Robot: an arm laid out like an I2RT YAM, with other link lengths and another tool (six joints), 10 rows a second.
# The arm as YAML. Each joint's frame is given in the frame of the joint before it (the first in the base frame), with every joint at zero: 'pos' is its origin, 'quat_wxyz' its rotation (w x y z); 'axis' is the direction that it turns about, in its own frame. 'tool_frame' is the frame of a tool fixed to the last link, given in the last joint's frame.
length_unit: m
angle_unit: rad
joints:
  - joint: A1
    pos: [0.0, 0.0, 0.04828]
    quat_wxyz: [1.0, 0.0, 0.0, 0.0]
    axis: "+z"
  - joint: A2
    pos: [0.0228, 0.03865, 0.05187]
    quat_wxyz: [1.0, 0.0, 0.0, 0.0]
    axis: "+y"
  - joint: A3
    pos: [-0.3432, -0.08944, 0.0]
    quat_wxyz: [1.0, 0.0, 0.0, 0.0]
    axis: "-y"
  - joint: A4
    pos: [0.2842, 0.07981, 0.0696]
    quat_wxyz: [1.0, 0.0, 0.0, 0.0]
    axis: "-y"
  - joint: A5
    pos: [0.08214, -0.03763, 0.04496]
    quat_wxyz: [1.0, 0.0, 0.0, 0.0]
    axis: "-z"
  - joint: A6
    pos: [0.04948, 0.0, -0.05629]
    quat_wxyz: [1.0, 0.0, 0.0, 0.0]
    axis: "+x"
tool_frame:
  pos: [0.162, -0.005, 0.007]
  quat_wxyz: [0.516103, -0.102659, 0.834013, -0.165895]
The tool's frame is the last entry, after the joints.
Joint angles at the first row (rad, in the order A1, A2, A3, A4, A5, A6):
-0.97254, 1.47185, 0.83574, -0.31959, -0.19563, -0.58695
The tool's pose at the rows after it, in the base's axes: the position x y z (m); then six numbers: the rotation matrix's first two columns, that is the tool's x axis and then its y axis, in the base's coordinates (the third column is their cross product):
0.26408 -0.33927 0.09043 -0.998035 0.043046 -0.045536 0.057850 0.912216 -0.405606
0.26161 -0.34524 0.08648 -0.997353 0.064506 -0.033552 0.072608 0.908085 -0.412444
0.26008 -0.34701 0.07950 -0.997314 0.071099 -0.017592 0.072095 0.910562 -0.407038
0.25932 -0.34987 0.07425 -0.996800 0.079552 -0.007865 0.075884 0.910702 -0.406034
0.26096 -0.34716 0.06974 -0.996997 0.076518 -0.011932 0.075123 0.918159 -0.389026
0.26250 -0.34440 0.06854 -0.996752 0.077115 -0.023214 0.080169 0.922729 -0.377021
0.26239 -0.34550 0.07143 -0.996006 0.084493 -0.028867 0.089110 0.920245 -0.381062
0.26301 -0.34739 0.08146 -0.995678 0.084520 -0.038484 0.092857 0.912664 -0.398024
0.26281 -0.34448 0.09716 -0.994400 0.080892 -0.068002 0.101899 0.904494 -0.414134
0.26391 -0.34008 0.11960 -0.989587 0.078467 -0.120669 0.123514 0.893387 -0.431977
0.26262 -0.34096 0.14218 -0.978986 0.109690 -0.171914 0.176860 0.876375 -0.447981
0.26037 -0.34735 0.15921 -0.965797 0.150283 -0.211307 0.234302 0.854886 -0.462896
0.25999 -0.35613 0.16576 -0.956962 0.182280 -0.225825 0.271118 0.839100 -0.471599
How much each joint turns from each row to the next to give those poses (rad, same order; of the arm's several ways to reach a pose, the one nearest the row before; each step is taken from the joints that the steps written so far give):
0.00097, 0.00646, -0.00118, 0.02206, 0.02577, 0.01593
-0.00097, 0.01373, -0.00004, 0.01365, 0.02353, 0.00871
0.00006, 0.01764, 0.00004, 0.00294, 0.01091, 0.00016
-0.00004, 0.01562, -0.00031, 0.00935, 0.01046, 0.00296
-0.00002, 0.00914, -0.00278, 0.00078, -0.01399, 0.00576
0.00011, -0.00048, -0.00532, 0.00327, -0.01370, 0.00999
-0.00013, -0.00593, 0.00075, 0.00139, 0.00284, 0.00710
0.00079, -0.01875, 0.00822, -0.00669, 0.00433, -0.00126
-0.00239, -0.04379, -0.00299, -0.00751, -0.01211, 0.00292
-0.00312, -0.05988, -0.00492, -0.00210, -0.02326, 0.01520
-0.00081, -0.05166, 0.00225, 0.00359, 0.00404, 0.04413
-0.00169, -0.02799, 0.00620, 0.01532, 0.02078, 0.04386
0.00096, 0.00471, 0.01137, 0.01601, 0.02577, 0.02757

